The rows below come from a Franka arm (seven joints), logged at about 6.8 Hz.
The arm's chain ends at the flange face. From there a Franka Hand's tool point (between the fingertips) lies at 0.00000 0.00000 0.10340 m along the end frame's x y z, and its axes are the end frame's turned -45 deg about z.
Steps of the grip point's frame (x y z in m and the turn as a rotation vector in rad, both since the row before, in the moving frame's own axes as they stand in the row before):
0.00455, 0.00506, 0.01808, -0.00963, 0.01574, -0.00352
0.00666, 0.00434, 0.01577, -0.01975, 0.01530, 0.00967
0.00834, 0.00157, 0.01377, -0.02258, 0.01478, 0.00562
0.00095, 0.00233, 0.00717, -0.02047, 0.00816, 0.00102
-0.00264, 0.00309, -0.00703, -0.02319, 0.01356, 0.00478
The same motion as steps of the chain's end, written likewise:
0.00494, 0.00081, 0.01810, 0.00432, 0.01794, -0.00352
0.00522, -0.00198, 0.01580, -0.00315, 0.02478, 0.00967
0.00428, -0.00537, 0.01381, -0.00552, 0.02642, 0.00562
0.00023, 0.00007, 0.00720, -0.00870, 0.02024, 0.00102
-0.00237, 0.00334, -0.00699, -0.00681, 0.02599, 0.00478

